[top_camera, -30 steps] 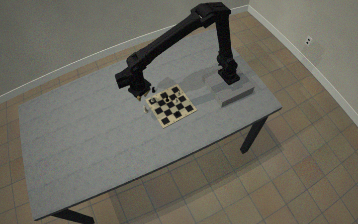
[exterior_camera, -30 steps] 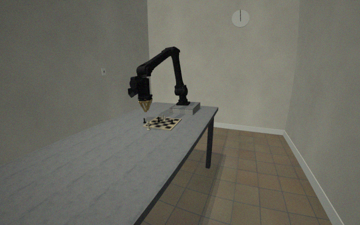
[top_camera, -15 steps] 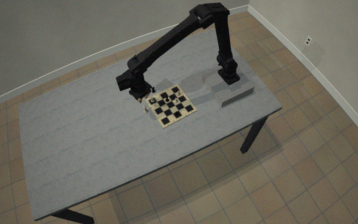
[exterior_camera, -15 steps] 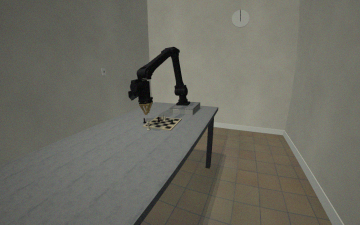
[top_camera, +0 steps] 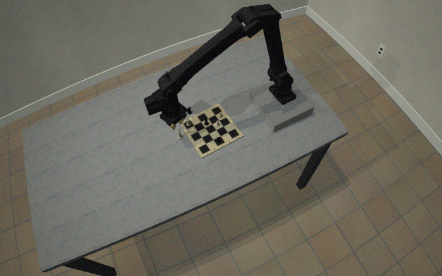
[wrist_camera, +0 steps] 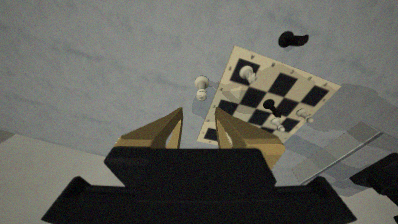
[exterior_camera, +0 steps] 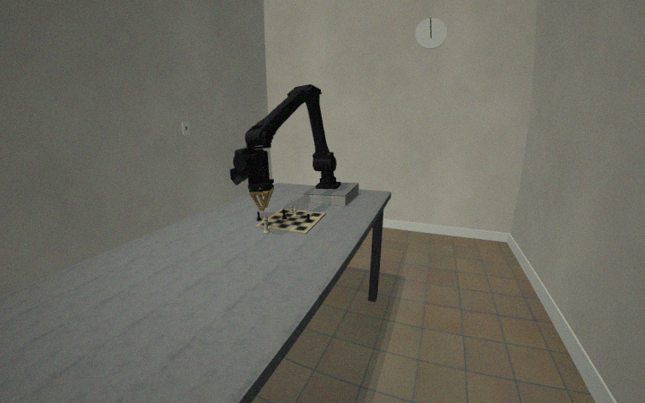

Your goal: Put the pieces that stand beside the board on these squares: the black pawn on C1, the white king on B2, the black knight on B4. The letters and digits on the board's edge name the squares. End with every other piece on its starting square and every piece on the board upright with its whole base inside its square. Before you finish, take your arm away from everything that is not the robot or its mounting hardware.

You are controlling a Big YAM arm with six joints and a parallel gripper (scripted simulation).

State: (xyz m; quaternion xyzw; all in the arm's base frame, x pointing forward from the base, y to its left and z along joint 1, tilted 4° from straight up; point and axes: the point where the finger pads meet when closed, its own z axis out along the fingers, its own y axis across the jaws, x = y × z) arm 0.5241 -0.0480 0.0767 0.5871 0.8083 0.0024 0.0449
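My gripper is now 70 mm above the white king. From my hand the other things lie so: chessboard 140 mm behind, 30 mm to the left, 100 mm below; black pawn 140 mm behind, 110 mm to the left, 80 mm below; black chess piece 140 mm behind, 70 mm below.
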